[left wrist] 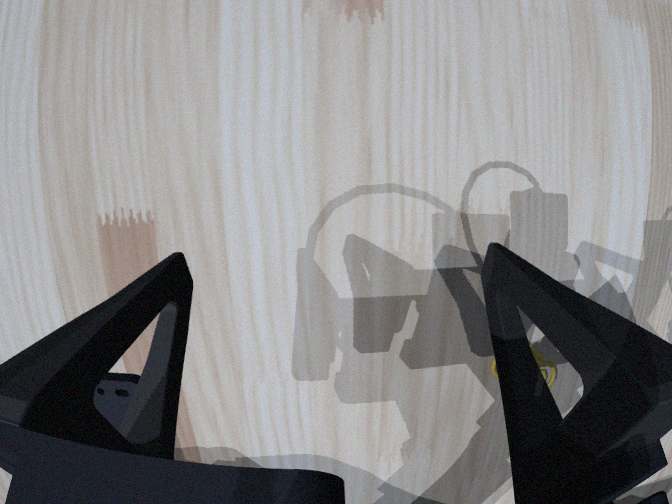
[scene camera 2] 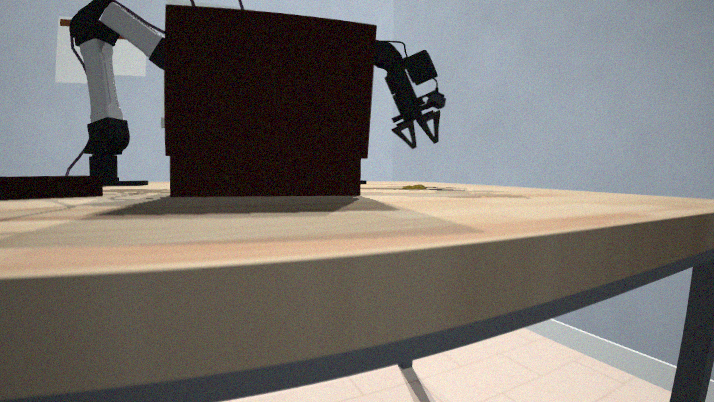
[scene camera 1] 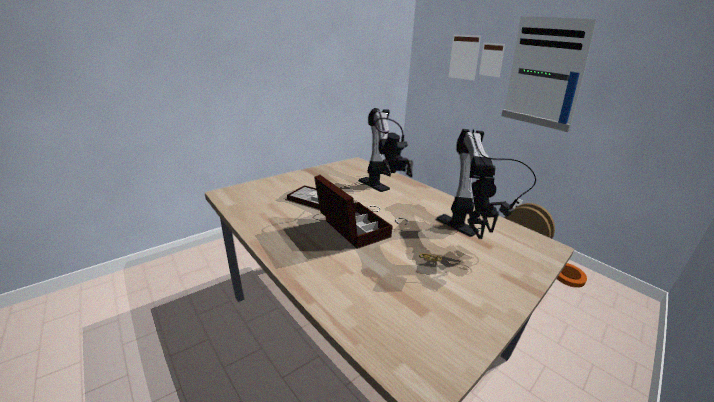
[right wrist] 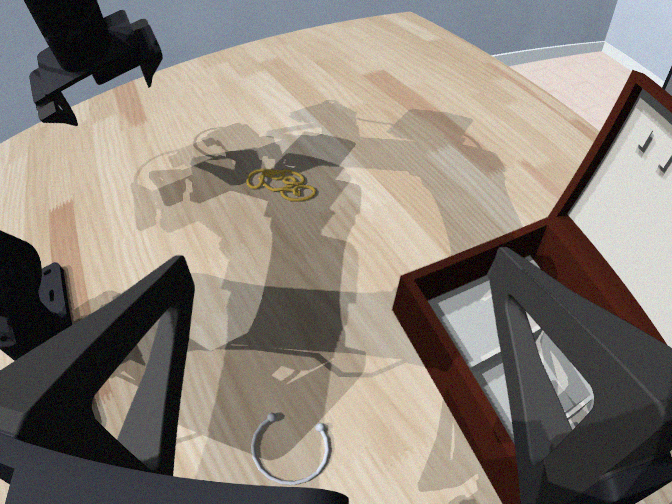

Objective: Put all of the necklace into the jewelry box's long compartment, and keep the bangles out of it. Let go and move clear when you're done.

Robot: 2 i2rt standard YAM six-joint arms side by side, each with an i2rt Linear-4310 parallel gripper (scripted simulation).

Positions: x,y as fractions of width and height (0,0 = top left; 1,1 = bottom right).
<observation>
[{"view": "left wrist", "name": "left gripper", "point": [0.50,0.52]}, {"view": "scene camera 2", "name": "left gripper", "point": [0.60,0.36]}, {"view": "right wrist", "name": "left gripper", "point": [0.17,0.20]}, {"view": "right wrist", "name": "right gripper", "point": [0.51,0.53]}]
</observation>
